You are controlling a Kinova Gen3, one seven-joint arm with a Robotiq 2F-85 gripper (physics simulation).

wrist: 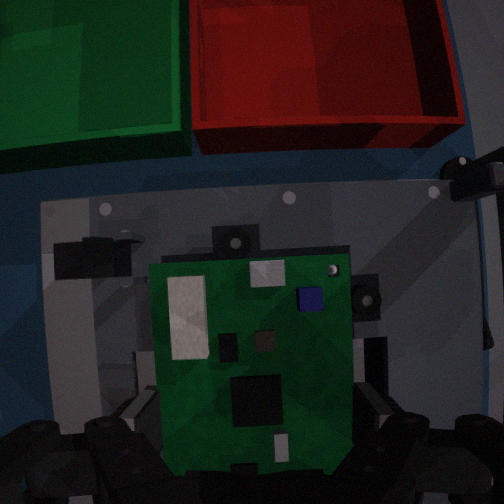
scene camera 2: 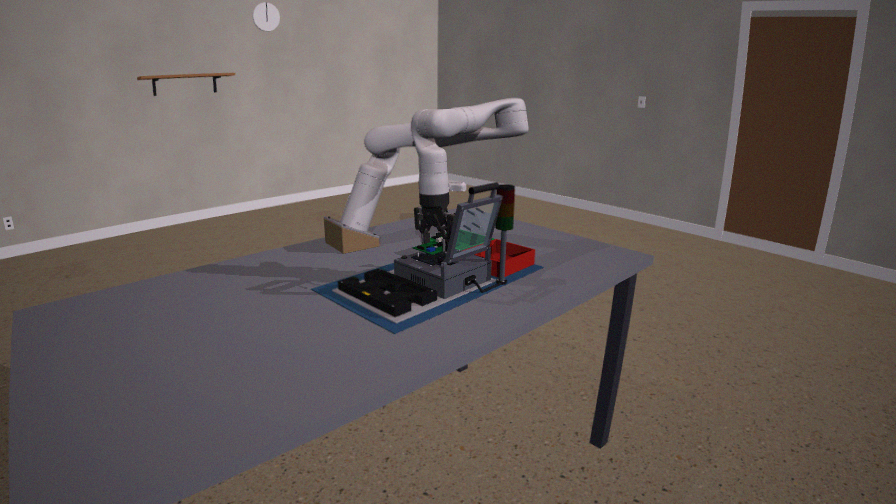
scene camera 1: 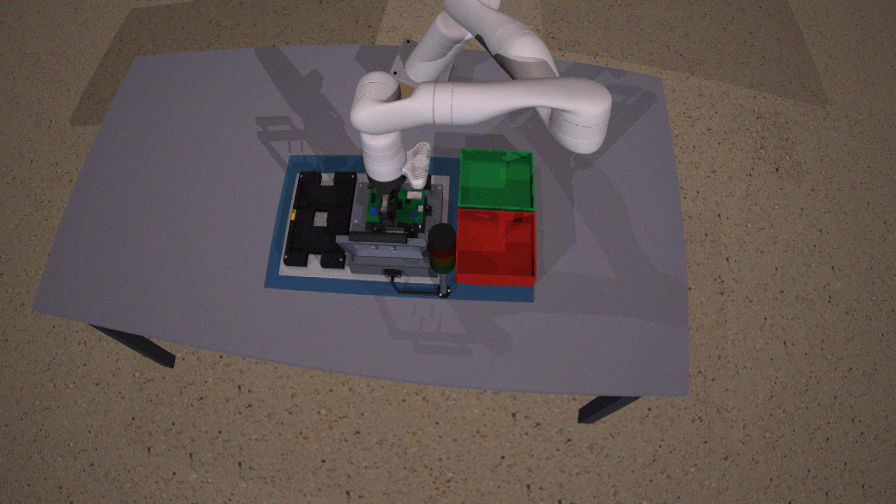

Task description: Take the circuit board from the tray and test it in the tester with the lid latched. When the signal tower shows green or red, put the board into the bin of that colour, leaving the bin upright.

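Observation:
My gripper [scene camera 1: 391, 210] hangs straight down over the grey tester [scene camera 1: 388, 241], with its fingers against the two side edges of the green circuit board [wrist: 252, 360]. It is shut on the board and holds it flat, just above the tester's nest [wrist: 280, 300]. In scene camera 2 the gripper [scene camera 2: 432, 228] and the board [scene camera 2: 429, 250] sit in front of the tester's lid [scene camera 2: 476, 225], which stands open and upright. The signal tower [scene camera 1: 442, 247] shows no bright lamp. The green bin [scene camera 1: 496, 178] and the red bin [scene camera 1: 496, 245] stand upright and empty.
The black tray [scene camera 1: 318, 219] lies left of the tester on the blue mat [scene camera 1: 401, 288] and holds no board. A cable [scene camera 1: 413, 289] runs from the tester front to the tower base. A cardboard-coloured block [scene camera 2: 349, 238] stands at the arm's base.

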